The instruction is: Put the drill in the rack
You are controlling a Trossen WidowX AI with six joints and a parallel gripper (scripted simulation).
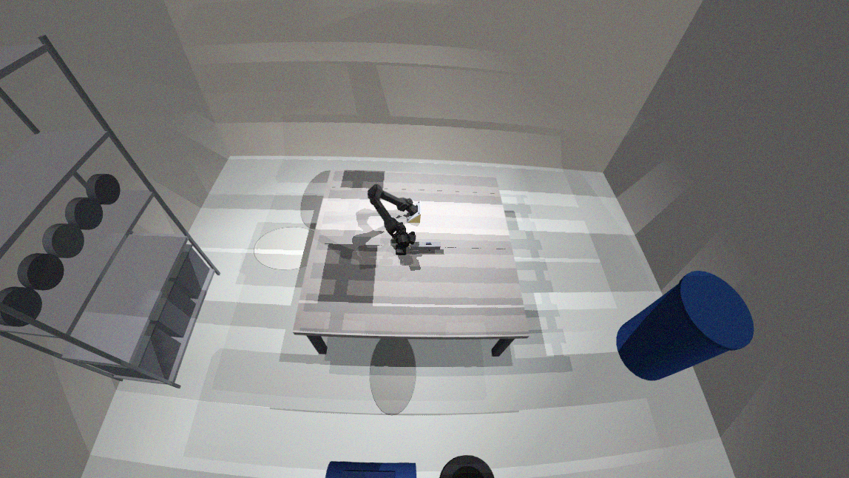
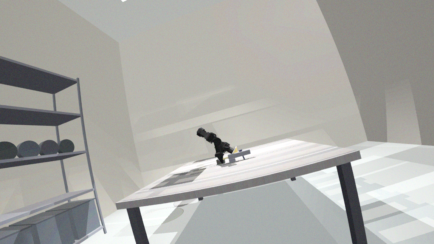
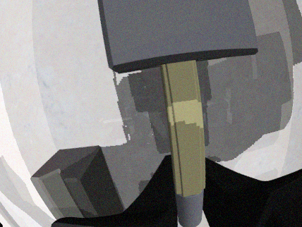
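Right now the drill is 4 cm to the left of my gripper tip and 4 cm above it. The rest, counted from my gripper tip: rack (7 cm behind, 2 cm to the right, 1 cm above); then grey housing (14 cm to the left, 3 cm above).
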